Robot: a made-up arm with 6 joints. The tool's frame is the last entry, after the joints. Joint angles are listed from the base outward. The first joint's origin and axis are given. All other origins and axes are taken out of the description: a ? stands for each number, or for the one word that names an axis. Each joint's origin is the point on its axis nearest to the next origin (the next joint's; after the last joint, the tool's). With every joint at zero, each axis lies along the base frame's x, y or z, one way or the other. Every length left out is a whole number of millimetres.
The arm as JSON. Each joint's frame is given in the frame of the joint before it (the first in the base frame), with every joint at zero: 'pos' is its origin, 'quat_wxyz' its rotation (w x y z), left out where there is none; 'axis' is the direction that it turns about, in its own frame. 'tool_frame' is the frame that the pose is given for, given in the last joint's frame.
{
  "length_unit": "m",
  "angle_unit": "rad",
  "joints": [
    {
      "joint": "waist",
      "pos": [
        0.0,
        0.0,
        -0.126
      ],
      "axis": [
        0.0,
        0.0,
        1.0
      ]
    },
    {
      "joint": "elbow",
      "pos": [
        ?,
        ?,
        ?
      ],
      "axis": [
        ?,
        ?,
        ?
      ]
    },
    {
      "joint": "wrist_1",
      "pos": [
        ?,
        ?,
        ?
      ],
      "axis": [
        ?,
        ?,
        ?
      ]
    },
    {
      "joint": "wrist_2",
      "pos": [
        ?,
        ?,
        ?
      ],
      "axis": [
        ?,
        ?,
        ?
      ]
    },
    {
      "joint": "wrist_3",
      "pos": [
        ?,
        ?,
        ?
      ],
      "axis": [
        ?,
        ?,
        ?
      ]
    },
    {
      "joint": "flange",
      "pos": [
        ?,
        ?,
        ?
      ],
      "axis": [
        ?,
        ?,
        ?
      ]
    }
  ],
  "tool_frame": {
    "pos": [
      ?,
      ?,
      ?
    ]
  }
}
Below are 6 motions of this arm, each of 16 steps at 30 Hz.
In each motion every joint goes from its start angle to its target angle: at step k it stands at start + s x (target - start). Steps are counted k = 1, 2, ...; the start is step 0. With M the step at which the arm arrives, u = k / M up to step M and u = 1 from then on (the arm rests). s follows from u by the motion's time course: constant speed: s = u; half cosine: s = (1 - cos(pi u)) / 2; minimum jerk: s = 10 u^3 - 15 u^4 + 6 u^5.
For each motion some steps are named. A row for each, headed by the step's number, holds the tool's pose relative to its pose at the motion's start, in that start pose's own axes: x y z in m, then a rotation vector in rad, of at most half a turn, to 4 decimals.
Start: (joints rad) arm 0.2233 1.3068 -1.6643 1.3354 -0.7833 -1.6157
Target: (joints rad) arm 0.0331 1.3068 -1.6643 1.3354 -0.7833 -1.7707
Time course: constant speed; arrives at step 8
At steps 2, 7, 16:
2: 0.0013 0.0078 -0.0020 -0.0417 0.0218 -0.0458
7: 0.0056 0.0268 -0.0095 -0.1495 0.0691 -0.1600
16: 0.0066 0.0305 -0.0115 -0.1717 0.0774 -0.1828

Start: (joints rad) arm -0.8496 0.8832 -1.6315 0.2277 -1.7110 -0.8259
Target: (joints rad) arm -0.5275 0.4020 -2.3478 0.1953 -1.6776 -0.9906
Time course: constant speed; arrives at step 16
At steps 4, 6, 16:
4: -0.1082 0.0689 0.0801 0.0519 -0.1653 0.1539
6: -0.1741 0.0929 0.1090 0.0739 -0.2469 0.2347
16: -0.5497 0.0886 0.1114 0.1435 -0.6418 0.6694

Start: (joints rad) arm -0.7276 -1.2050 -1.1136 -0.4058 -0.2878 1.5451
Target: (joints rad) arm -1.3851 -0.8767 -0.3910 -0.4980 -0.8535 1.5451
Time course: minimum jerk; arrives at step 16
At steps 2, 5, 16:
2: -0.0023 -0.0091 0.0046 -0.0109 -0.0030 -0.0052
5: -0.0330 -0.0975 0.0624 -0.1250 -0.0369 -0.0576
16: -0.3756 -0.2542 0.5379 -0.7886 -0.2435 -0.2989

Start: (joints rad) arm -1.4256 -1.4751 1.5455 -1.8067 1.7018 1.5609
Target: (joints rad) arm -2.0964 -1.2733 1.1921 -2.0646 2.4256 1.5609
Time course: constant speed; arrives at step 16
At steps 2, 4, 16:
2: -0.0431 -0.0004 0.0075 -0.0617 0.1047 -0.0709
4: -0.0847 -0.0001 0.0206 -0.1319 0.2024 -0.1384
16: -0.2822 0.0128 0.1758 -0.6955 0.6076 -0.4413

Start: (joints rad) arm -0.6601 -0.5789 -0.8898 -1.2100 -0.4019 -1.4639
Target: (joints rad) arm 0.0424 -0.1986 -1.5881 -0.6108 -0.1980 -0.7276
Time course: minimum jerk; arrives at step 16
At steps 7, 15, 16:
7: 0.1987 -0.1082 -0.3515 -0.1546 -0.5492 0.2575
15: 0.6906 -0.4514 -0.5264 -0.7094 -1.2455 0.8997
16: 0.6924 -0.4526 -0.5260 -0.7121 -1.2474 0.9024

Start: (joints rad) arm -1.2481 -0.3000 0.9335 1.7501 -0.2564 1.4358
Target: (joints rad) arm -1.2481 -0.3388 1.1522 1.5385 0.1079 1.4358
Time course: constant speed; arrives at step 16
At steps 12, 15, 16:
12: -0.0630 0.0802 -0.0991 0.1716 0.1639 -0.2309
15: -0.0807 0.1027 -0.1180 0.2067 0.2134 -0.2913
16: -0.0866 0.1103 -0.1237 0.2176 0.2306 -0.3116

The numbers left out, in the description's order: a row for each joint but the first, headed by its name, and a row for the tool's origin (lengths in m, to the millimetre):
elbow: xyz 0.085 -0.009 0.0, axis 0.0 -1.0 0.0
wrist_1: xyz 0.001 0.0 -0.079, axis 0.0 0.0 -1.0
wrist_2: xyz -0.061 0.578 0.0, axis 0.0 -1.0 0.0
wrist_3: xyz -0.024 0.0 -0.114, axis 0.0 0.0 -1.0
flange: xyz 0.225 0.033 0.0, axis 0.0 0.0 1.0
tool: xyz -0.155 -0.005 0.0

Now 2 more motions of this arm.
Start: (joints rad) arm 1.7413 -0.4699 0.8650 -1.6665 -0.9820 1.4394
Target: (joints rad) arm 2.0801 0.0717 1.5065 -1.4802 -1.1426 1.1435
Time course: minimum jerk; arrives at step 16
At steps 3, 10, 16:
3: 0.0125 0.0003 0.0171 -0.0321 0.0137 0.0106
10: 0.2352 0.1106 0.1780 -0.4097 0.1182 0.2277
16: 0.3256 0.2029 0.2028 -0.5180 0.1081 0.3423

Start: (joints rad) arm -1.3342 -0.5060 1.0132 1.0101 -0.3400 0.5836
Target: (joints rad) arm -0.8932 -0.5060 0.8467 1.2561 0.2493 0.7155
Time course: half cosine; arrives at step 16
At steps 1, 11, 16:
1: -0.0012 0.0013 0.0026 -0.0009 -0.0056 -0.0007
11: -0.1487 0.0860 0.1813 0.0309 -0.4680 -0.0687
16: -0.2066 0.1021 0.2173 0.0799 -0.6000 -0.0909

